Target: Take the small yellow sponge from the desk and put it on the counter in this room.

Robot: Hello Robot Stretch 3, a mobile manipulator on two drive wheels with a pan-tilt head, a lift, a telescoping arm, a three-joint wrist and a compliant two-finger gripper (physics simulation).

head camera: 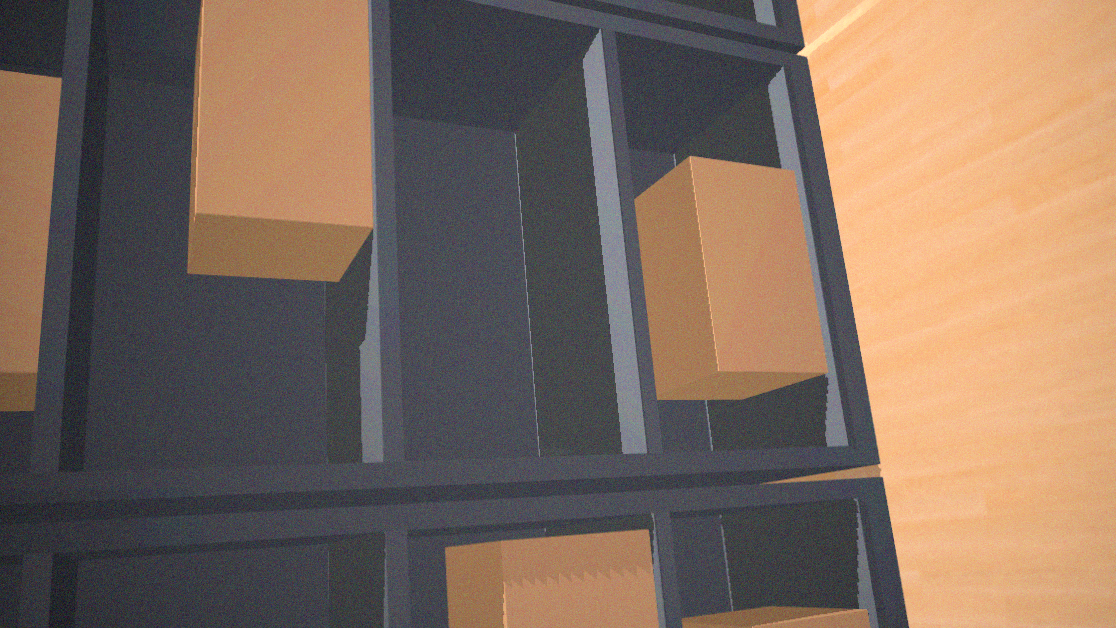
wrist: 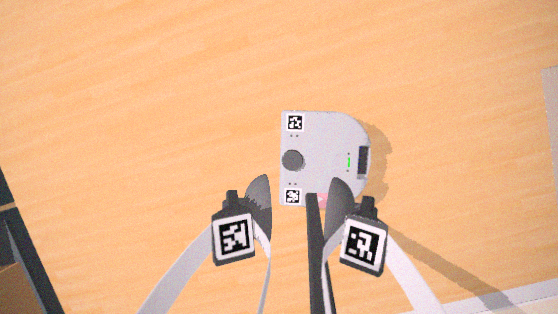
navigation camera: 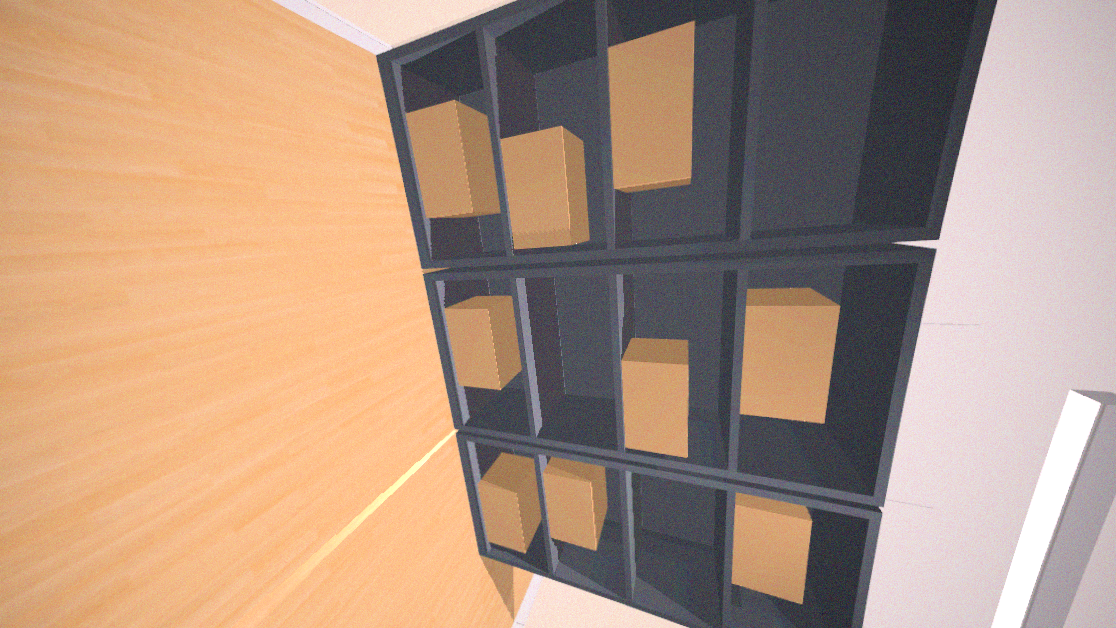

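Seen in the pictures: gripper, fingertip midpoint: [wrist: 298,199]; robot's base, link origin: [wrist: 294,153].
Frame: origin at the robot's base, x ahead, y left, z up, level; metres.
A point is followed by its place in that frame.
The small yellow sponge, the desk and the counter do not show in any of the three views. My gripper [wrist: 298,199] @(x -0.021, y -0.124, z 0.959 m) is in the lower middle of the wrist view, its two dark rubber fingertips apart with a gap between them; it is open and empty. Beyond and below it, my light grey base [wrist: 325,150] @(x -0.108, y -0.038, z 0.160 m) stands on the wooden floor [wrist: 150,100] @(x 0.594, y -0.196, z 0.001 m), and the dark mast [wrist: 314,240] @(x -0.061, y 0.116, z 0.524 m) shows between the fingers.
A dark shelf unit [head camera: 468,472] @(x 1.303, y 0.259, z 0.859 m) [navigation camera: 907,374] @(x 1.416, y -0.100, z 1.900 m) [wrist: 36,265] with several brown boxes [head camera: 764,265] @(x 1.439, y -0.108, z 0.199 m) [navigation camera: 655,406] @(x 1.505, y -0.316, z 1.131 m) fills much of the head and navigation views. In the wrist view it is at the lower left, and a pale furniture edge [wrist: 551,100] @(x -0.939, y -0.235, z 0.033 m) is at the right.
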